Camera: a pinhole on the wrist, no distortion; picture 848 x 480 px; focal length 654.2 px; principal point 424.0 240.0 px. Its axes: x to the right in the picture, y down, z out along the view. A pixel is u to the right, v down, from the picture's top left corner.
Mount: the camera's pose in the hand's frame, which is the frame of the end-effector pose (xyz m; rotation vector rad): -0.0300 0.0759 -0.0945 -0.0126 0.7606 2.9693
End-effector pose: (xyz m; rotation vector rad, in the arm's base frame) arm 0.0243 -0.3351 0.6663 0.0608 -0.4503 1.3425
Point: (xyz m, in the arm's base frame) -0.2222 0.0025 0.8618
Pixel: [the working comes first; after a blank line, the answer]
In the camera's frame: -0.3634 -0.0843 0.3103

outside the picture
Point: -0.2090 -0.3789 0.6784
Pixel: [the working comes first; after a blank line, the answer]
In the camera's frame: 0.0467 -0.0241 0.2242

560.4 169.6
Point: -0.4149 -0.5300 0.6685
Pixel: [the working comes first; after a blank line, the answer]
In the camera's frame: 0.2303 -0.1069 0.3817

818.7 56.7
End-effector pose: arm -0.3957 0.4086 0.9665 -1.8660 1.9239 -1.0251
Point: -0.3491 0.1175 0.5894
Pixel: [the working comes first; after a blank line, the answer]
In the camera's frame: -0.1980 0.0790 0.4968

163.3 344.0
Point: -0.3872 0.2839 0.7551
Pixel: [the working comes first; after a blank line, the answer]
In the camera's frame: -0.0921 0.0751 0.2838

211.7 413.1
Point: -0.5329 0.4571 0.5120
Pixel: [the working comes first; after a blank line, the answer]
In the camera's frame: 0.1373 -0.1163 0.4290

633.3 62.7
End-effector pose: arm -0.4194 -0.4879 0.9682 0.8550 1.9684 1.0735
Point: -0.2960 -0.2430 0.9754
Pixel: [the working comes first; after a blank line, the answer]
In the camera's frame: -0.1656 0.0737 0.2869

46.5 408.0
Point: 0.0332 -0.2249 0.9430
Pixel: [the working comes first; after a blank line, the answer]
In the camera's frame: -0.0241 0.1845 0.5652

396.1 453.6
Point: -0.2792 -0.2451 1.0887
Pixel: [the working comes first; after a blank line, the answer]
In the camera's frame: -0.1157 -0.0272 0.3083

178.5 182.2
